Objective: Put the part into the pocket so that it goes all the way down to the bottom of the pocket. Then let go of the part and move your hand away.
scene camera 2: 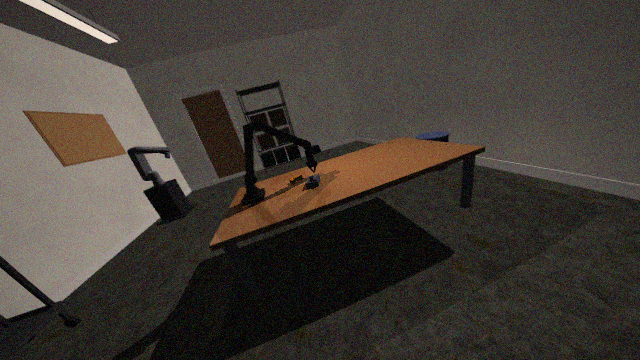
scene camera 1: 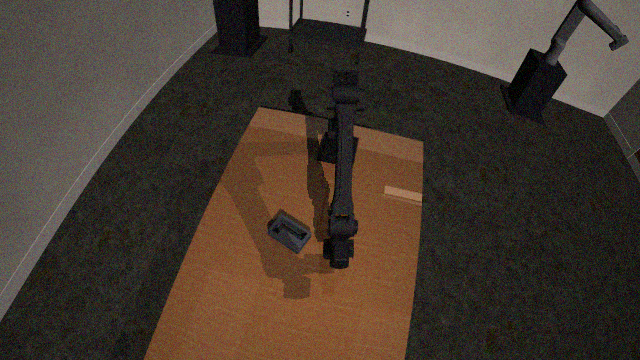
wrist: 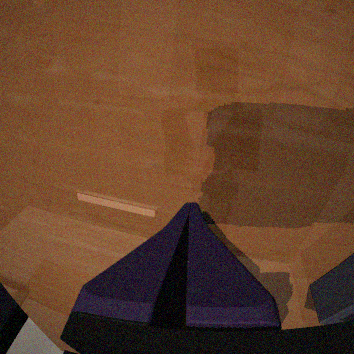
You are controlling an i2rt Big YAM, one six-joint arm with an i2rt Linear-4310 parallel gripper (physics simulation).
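Places are measured from the arm's base along level axes (x ahead, y left, z up), in metres.
Pixels of known places: gripper, fingertip midpoint: (scene camera 2: 314,172) (wrist: 191,210); arm's base, link origin: (scene camera 2: 253,194).
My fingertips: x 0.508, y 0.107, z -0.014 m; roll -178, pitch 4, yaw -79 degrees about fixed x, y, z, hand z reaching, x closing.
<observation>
Ahead of a thing's pixels: the offset from my fingertips to its top centre. Level surfaces: height alone.
The orange part {dz +0.015, dx -0.160, dy -0.022 m} (scene camera 2: 296,179) lies on the table beside the pocket block, on the side toward the arm's base; its exact pose is too small to tell. The dark blue-grey block with the pocket {dz +0.022, dx -0.049, dy -0.195 m} (scene camera 1: 298,245) (scene camera 2: 313,182) (wrist: 336,292) sits on the table, turned at an angle; its pocket shows as a dark recess in scene camera 1. My gripper (scene camera 2: 313,170) (wrist: 191,210) is shut with its fingertips together and nothing between them. It hangs above the table, beside the block in scene camera 1, where the hand hides the fingertips. The part does not show clearly in the wrist view.
The wooden table {dz -0.014 m} (scene camera 1: 230,310) (scene camera 2: 400,160) carries the arm's base (scene camera 2: 254,195). A thin pale strip (scene camera 1: 403,194) (wrist: 116,204) lies near one table edge. The arm's shadows fall across the table and around the block. Another arm on a pedestal (scene camera 1: 537,82) (scene camera 2: 167,200) stands away from the table.
</observation>
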